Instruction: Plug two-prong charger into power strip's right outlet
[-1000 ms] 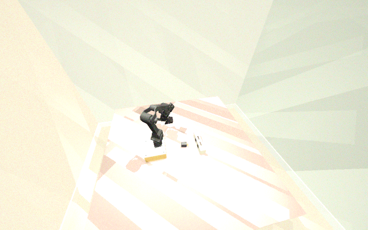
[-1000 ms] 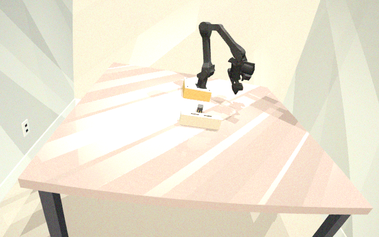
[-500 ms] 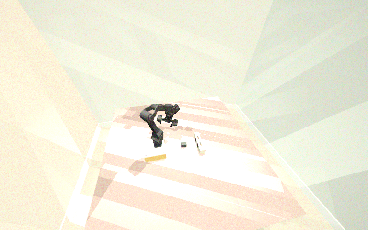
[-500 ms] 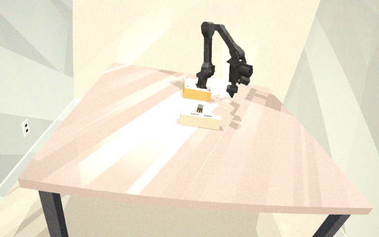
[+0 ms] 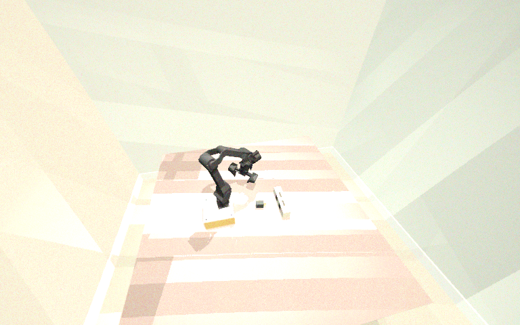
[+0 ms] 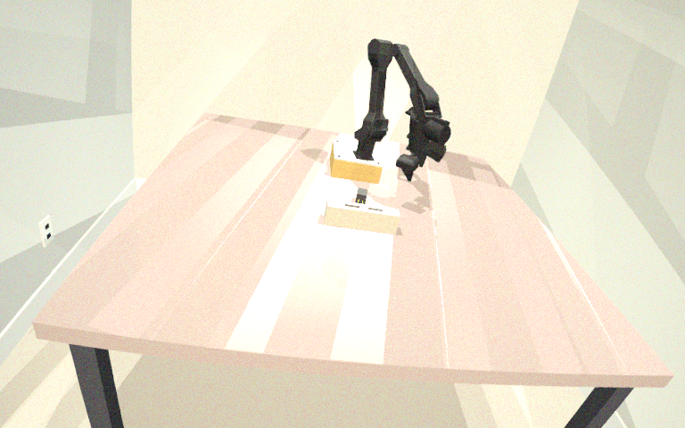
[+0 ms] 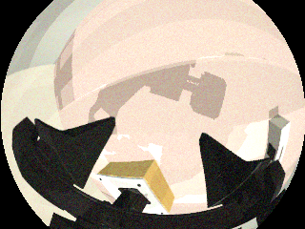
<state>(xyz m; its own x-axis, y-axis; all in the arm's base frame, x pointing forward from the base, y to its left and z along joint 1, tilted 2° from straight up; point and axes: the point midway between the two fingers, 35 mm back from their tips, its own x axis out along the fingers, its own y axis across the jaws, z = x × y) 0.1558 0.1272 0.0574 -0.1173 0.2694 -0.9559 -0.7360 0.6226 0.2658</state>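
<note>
Right now my gripper tip is 80 mm short of the two-prong charger, 190 mm to the left of it and 70 mm above it.
</note>
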